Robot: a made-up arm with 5 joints.
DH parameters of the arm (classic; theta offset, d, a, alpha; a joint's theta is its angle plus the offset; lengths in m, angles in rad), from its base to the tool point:
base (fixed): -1.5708 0.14 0 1.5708
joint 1: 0.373 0 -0.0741 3.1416
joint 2: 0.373 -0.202 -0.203 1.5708
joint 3: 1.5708 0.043 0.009 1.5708
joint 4: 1.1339 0 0.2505 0
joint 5: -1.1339 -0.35 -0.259 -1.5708
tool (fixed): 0 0.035 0 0
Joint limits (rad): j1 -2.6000..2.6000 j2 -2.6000..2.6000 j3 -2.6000..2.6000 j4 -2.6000..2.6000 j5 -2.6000..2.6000
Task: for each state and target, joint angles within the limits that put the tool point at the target. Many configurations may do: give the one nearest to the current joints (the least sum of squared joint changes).
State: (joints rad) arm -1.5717 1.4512 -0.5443 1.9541 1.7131
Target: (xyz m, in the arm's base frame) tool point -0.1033 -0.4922 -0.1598
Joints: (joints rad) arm -1.8750 1.4536 -0.5899 1.9967 2.3471
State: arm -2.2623 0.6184 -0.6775 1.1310 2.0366
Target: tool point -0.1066 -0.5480 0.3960
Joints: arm -2.0329 0.4934 -0.0685 1.3381 1.8044
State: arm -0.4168 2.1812 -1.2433 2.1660 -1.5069
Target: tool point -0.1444 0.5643 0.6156
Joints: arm 0.3939 1.6545 -0.8282 2.5164 -1.1480
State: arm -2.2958 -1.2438 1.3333 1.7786 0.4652
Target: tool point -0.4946 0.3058 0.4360
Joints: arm -2.3438 -1.5354 0.9387 1.9808 0.7546
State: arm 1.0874 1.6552 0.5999 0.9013 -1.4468
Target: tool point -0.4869 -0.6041 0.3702
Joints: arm 0.7022 2.6000 0.2809 0.7715 -1.7211
